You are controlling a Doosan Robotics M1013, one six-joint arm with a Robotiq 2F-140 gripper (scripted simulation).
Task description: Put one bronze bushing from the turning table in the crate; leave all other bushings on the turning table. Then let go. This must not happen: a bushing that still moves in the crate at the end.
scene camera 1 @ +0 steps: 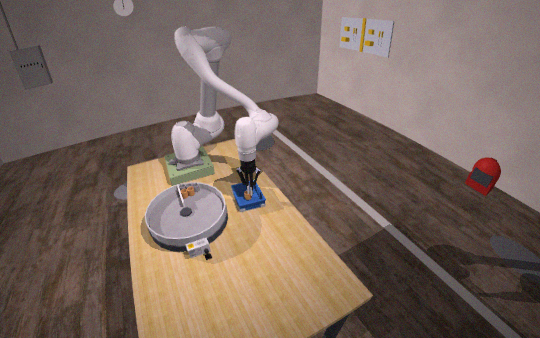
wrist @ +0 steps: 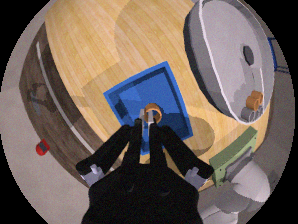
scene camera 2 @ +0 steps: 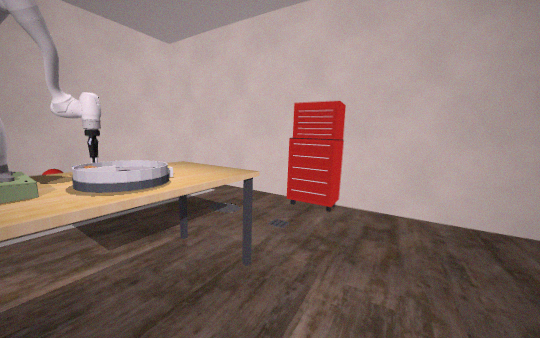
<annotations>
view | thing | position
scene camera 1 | grey round turning table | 202,210
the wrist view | my gripper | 146,114
</annotations>
